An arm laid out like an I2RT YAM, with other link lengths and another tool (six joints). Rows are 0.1 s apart.
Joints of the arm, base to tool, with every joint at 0 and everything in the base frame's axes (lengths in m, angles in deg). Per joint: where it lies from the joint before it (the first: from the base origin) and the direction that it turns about. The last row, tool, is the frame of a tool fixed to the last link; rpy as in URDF.
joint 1: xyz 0 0 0.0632 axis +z
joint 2: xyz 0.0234 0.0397 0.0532 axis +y
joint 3: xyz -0.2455 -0.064 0 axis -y
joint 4: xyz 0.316 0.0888 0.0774 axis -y
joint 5: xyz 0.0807 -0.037 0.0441 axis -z
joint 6: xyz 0.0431 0 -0.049 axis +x
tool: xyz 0.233 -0.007 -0.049 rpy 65.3 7.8 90
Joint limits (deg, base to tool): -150..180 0..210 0..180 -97..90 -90..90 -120..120
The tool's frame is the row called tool.
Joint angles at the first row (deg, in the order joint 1, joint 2, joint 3, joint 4, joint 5, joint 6):
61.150 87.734 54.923 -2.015 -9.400 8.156
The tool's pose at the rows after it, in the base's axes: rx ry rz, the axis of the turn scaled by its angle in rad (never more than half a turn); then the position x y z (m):
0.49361 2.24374 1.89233 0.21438 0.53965 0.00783
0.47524 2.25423 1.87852 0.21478 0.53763 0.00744
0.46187 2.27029 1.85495 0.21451 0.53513 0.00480
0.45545 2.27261 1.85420 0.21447 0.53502 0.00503
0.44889 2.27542 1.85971 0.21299 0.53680 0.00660
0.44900 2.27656 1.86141 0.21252 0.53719 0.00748
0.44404 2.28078 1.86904 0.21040 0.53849 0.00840
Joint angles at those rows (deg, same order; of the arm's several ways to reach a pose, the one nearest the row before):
61.261 87.501 55.191 -3.397 -9.349 7.142
61.260 87.497 55.602 -4.378 -9.231 6.250
61.435 87.802 56.241 -5.689 -8.791 5.527
61.415 87.803 56.332 -5.844 -8.878 5.257
61.516 87.902 56.640 -5.979 -9.139 5.135
61.523 87.884 56.775 -6.130 -9.245 5.163
61.566 87.890 56.864 -6.153 -9.690 5.091

